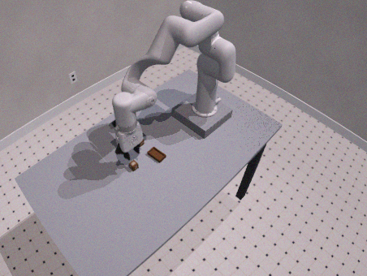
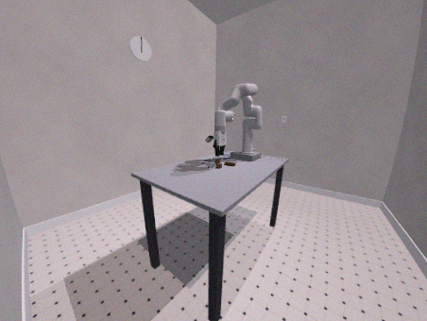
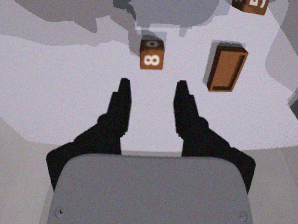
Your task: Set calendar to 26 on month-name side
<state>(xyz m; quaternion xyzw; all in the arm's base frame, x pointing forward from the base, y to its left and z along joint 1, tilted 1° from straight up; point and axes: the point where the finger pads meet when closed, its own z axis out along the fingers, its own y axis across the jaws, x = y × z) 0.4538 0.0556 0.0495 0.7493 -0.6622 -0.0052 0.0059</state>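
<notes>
Now: the brown cube 90 mm below my hand. From my hand the other things lie so: brown wooden tray 120 mm behind, 100 mm below, 10 mm to the left.
</notes>
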